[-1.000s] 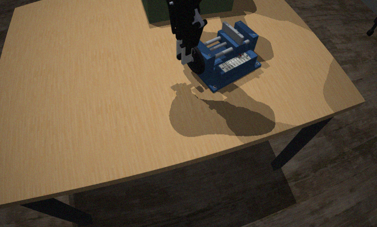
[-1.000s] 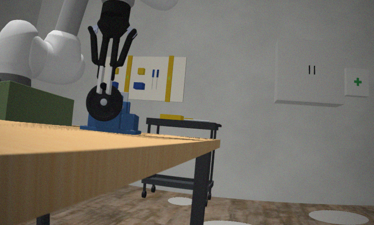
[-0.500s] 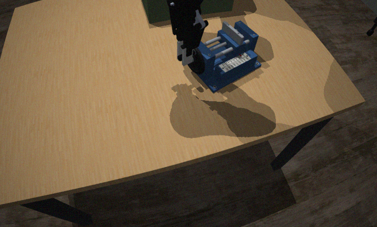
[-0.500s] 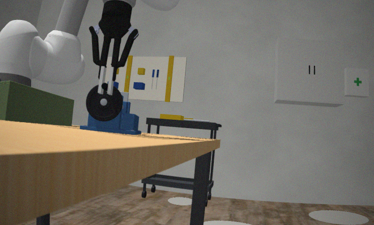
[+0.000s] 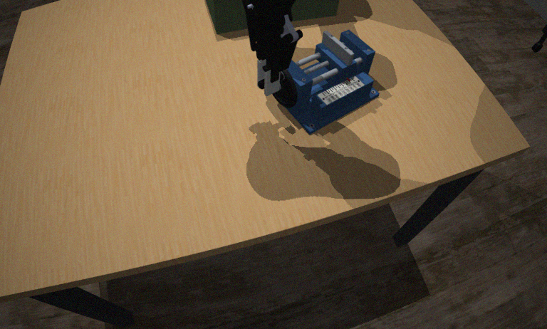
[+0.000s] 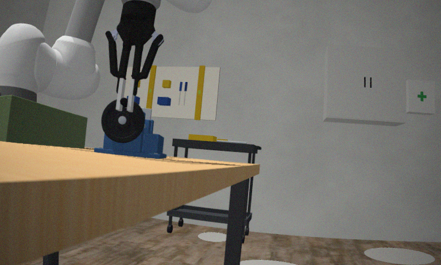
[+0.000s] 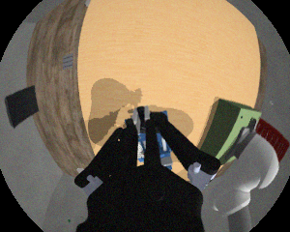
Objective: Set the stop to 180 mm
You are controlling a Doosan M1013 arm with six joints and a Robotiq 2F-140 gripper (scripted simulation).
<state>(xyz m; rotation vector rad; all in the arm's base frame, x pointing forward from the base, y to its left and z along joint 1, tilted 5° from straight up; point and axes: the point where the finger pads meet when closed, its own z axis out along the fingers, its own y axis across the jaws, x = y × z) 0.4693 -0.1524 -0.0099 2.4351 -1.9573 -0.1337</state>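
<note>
The handwheel lies 10 mm behind my hand, 20 mm to the left of it and 20 mm below it. The rest, counted from my hand: stop plate 30 mm behind, 170 mm to the left, 40 mm below.
</note>
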